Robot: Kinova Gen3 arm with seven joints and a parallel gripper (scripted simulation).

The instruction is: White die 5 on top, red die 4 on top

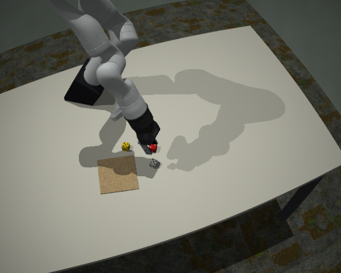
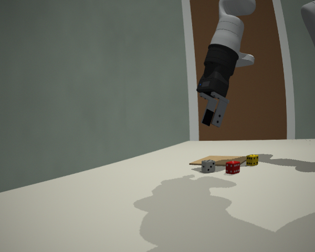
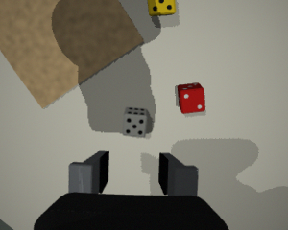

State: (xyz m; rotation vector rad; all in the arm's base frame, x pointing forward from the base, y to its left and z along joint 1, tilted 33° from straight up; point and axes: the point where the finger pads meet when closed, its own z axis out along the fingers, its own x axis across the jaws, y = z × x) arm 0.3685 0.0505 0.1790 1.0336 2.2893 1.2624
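Right now the white die is 1 cm ahead of my hand and 11 cm below it. The rest, counted from my hand: red die (5 cm behind, 2 cm to the left, 11 cm below); brown mat (1 cm ahead, 13 cm to the right, 12 cm below); yellow die (9 cm behind, 7 cm to the right, 11 cm below).
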